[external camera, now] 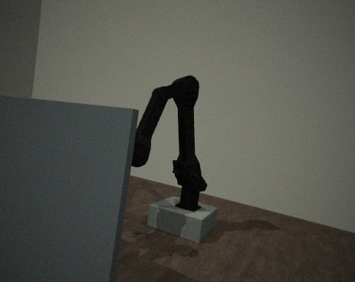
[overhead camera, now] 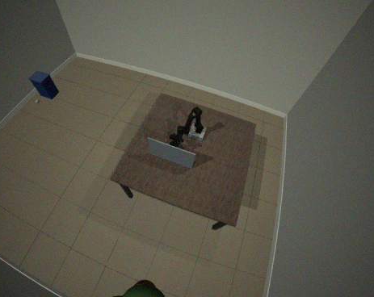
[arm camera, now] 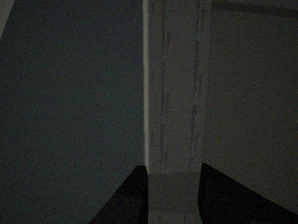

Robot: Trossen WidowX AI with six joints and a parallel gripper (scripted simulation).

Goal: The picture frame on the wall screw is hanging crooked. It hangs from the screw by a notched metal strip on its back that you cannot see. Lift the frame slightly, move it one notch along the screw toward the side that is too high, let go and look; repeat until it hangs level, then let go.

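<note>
Right now the grey picture frame is 5 cm below my gripper tip, 3 cm to the right of it and 1 cm ahead of it. From my gripper tip the other things lie so: blue-grey wall panel 6 cm below, 2 cm ahead, 1 cm to the right.
</note>
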